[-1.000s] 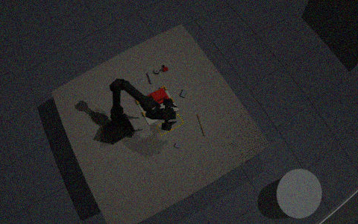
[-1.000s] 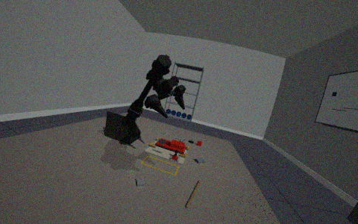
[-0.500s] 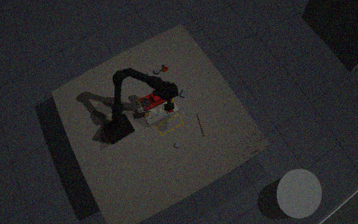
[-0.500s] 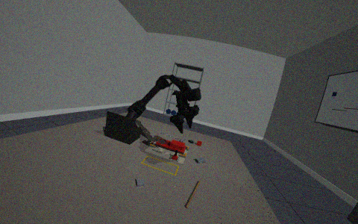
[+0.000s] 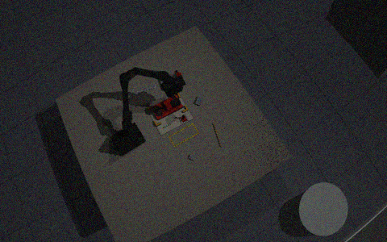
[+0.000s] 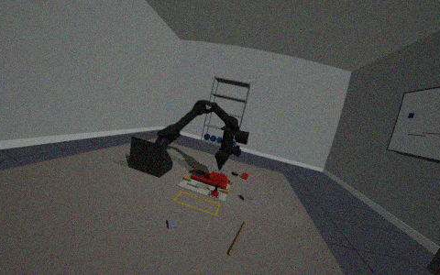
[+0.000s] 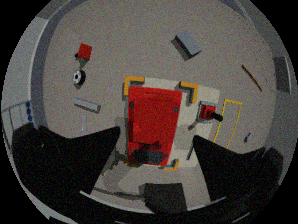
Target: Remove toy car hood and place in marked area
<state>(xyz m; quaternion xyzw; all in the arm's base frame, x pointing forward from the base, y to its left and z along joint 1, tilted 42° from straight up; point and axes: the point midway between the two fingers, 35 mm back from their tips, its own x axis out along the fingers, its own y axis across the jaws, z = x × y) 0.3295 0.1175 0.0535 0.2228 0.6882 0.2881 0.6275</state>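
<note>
Right now my gripper tip is 7 cm above the red hood, 1 cm to the right of it and 1 cm past it. Also, from my gripper tip: wheel: 23 cm to the left, 10 cm below, 6 cm ahead.
</note>
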